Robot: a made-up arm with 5 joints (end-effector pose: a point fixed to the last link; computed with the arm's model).
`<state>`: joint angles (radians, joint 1 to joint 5).
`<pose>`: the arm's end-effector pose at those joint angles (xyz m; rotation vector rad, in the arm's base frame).
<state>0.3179 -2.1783 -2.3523 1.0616 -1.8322</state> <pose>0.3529 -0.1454 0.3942 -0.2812 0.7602 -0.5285</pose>
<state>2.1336 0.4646 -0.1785 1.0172 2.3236</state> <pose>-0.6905 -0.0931 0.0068 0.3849 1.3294 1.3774</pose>
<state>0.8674 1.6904 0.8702 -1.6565 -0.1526</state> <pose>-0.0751 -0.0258 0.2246 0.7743 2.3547 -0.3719</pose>
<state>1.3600 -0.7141 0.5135 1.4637 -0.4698</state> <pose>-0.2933 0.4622 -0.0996 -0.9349 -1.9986 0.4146</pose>
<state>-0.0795 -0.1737 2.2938 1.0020 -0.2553</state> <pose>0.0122 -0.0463 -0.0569 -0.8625 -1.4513 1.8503</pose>
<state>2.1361 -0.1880 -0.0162 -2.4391 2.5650</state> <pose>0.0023 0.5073 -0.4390 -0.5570 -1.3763 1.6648</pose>
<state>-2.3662 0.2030 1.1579 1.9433 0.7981</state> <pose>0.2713 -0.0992 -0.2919 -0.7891 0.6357 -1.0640</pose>
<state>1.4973 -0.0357 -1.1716 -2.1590 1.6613</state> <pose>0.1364 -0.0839 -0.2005 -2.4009 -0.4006 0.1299</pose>
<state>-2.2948 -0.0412 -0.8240 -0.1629 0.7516</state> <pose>-0.1677 -0.4041 0.1819 -0.0229 -1.4150 -2.7682</pose>
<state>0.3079 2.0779 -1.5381 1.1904 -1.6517</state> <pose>0.0587 0.0279 0.0442 1.1785 -0.8445 -1.0831</pose>
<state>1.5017 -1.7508 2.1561 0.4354 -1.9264</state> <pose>-0.0381 0.2935 -0.0091 -0.1533 2.2654 1.1657</pose>
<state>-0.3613 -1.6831 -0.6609 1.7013 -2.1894</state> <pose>0.7298 0.2219 0.6059 1.7102 -1.6852 1.6672</pose>
